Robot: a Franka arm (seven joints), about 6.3 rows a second.
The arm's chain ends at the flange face. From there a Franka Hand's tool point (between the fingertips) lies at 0.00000 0.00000 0.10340 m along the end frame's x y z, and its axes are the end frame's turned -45 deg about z.
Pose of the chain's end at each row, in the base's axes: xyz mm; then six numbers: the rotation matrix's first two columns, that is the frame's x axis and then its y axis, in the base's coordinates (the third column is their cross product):
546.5 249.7 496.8 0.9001 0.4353 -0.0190 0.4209 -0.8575 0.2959
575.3 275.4 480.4 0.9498 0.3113 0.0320 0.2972 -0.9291 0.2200
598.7 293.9 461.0 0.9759 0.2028 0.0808 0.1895 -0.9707 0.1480
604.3 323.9 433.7 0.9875 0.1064 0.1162 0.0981 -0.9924 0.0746
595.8 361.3 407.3 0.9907 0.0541 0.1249 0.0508 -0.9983 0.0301
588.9 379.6 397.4 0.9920 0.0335 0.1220 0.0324 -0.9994 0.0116
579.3 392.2 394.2 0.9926 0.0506 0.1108 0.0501 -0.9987 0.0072
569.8 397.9 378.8 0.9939 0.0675 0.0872 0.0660 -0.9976 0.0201
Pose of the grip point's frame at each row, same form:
558.1 221.3 398.0 0.3388 0.9141 -0.2227 0.9341 -0.2985 0.1958
585.5 254.8 379.6 0.4615 0.8771 -0.1329 0.8818 -0.4369 0.1782
609.9 280.5 359.1 0.5561 0.8298 -0.0475 0.8241 -0.5430 0.1618
617.0 317.5 331.3 0.6289 0.7770 0.0294 0.7676 -0.6265 0.1349
608.9 358.9 304.8 0.6646 0.7442 0.0670 0.7365 -0.6677 0.1096
601.5 378.8 294.8 0.6785 0.7304 0.0781 0.7244 -0.6830 0.0945
590.8 392.0 291.4 0.6664 0.7420 0.0733 0.7373 -0.6704 0.0834
578.9 396.4 275.8 0.6561 0.7531 0.0474 0.7495 -0.6577 0.0759

